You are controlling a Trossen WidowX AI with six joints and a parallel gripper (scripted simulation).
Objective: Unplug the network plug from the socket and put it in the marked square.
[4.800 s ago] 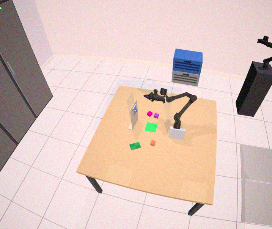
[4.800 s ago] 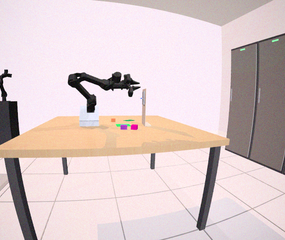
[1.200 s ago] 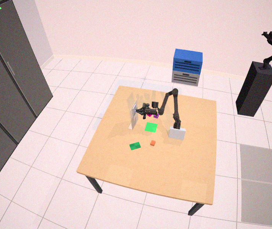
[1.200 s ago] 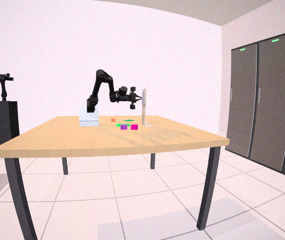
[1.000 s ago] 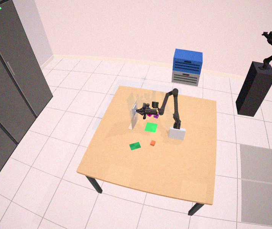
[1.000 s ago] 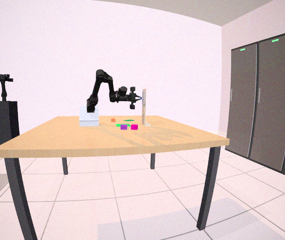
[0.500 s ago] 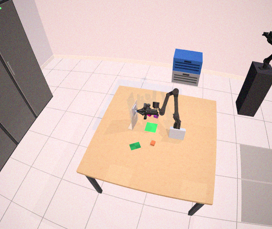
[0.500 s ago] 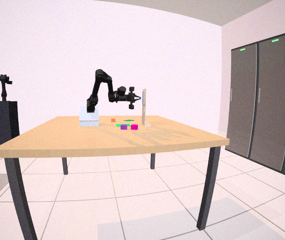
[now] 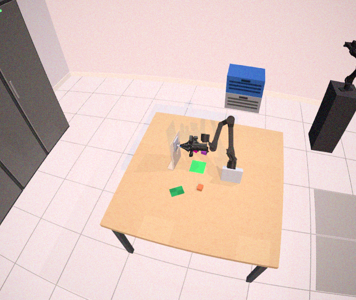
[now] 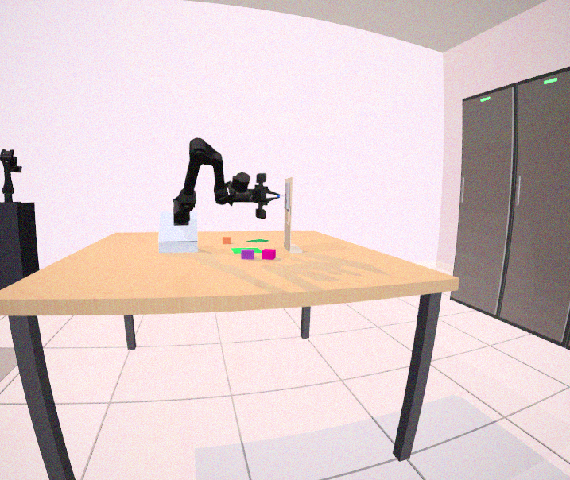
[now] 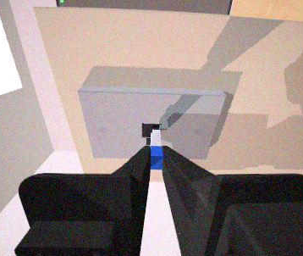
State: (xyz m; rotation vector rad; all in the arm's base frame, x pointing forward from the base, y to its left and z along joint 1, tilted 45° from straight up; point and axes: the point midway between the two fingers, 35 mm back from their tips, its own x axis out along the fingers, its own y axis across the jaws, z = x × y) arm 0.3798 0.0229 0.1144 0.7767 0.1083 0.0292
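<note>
Now: gripper tip 230 mm above the bright green marked square and 140 mm past it. The rest, counted from my gripper tip: magenta cube: 220 mm below, 180 mm to the right, 90 mm behind; then blue network plug: 10 mm ahead; then upright panel: 90 mm below, 40 mm ahead, 10 mm to the right.
</note>
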